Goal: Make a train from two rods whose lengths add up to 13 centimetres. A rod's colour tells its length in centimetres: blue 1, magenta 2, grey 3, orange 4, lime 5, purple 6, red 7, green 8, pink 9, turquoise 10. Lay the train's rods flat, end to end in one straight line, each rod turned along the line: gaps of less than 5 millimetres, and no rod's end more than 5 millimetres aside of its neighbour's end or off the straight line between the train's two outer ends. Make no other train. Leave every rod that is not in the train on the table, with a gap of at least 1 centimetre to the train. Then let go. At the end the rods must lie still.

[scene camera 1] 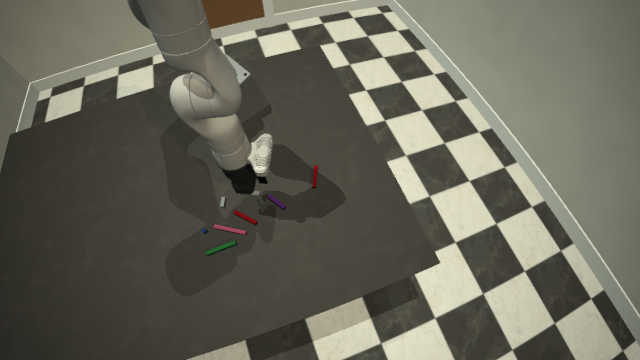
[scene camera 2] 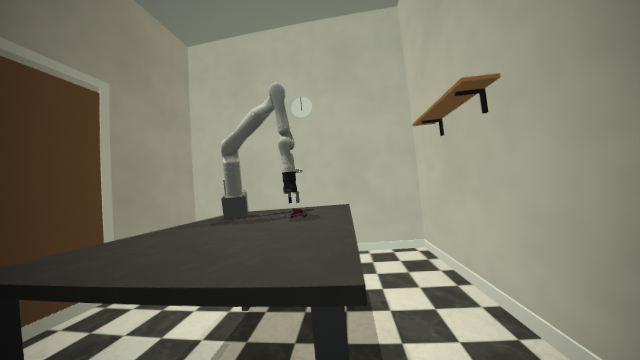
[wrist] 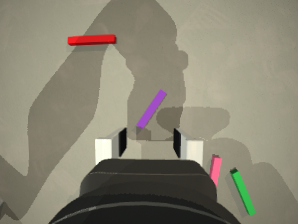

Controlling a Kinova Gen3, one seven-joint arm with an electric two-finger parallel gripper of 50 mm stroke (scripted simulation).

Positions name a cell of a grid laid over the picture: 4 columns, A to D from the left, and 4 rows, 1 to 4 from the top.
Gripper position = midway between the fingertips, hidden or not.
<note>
I see my gripper (scene camera 1: B3).
My gripper also shows in the wrist view (wrist: C3).
</note>
